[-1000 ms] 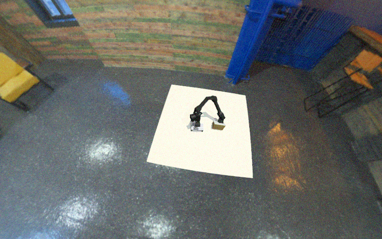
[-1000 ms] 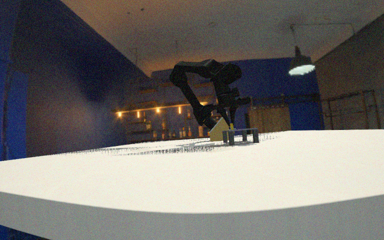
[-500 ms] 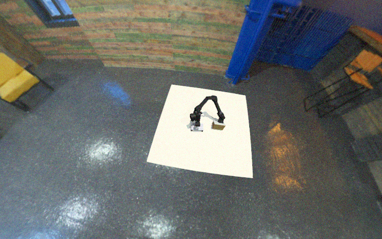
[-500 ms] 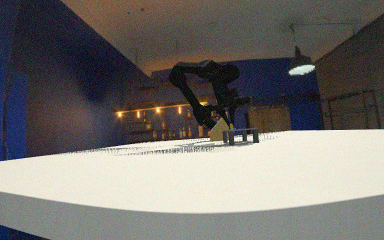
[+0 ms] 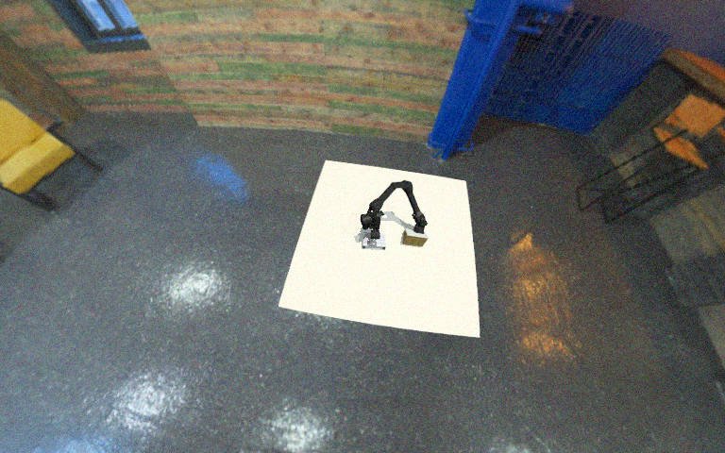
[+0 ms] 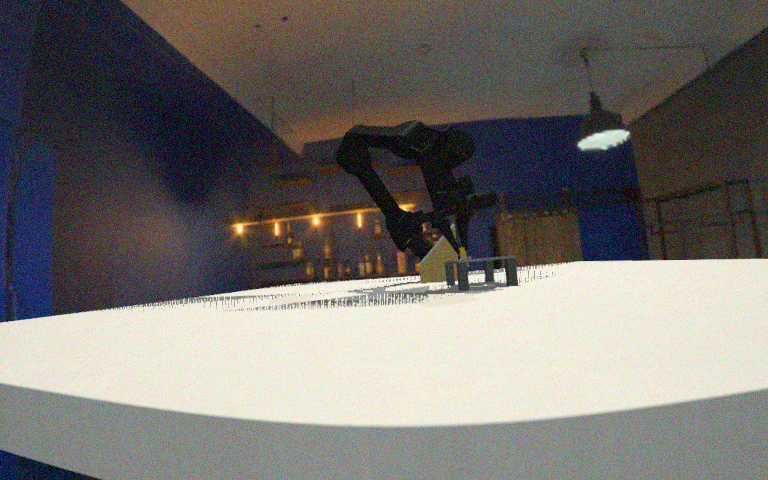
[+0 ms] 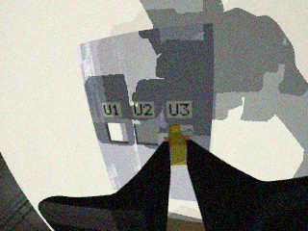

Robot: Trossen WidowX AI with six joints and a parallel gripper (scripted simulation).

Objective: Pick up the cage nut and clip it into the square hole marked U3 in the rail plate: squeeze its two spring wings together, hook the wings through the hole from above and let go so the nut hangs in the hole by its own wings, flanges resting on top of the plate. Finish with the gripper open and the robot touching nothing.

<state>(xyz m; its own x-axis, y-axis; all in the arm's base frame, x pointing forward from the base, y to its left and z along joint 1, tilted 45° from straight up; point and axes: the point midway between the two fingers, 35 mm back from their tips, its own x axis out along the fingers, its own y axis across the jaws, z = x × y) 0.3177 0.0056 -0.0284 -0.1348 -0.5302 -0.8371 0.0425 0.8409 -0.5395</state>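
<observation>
Now: gripper tip 1 cm above the yellow cage nut.
</observation>
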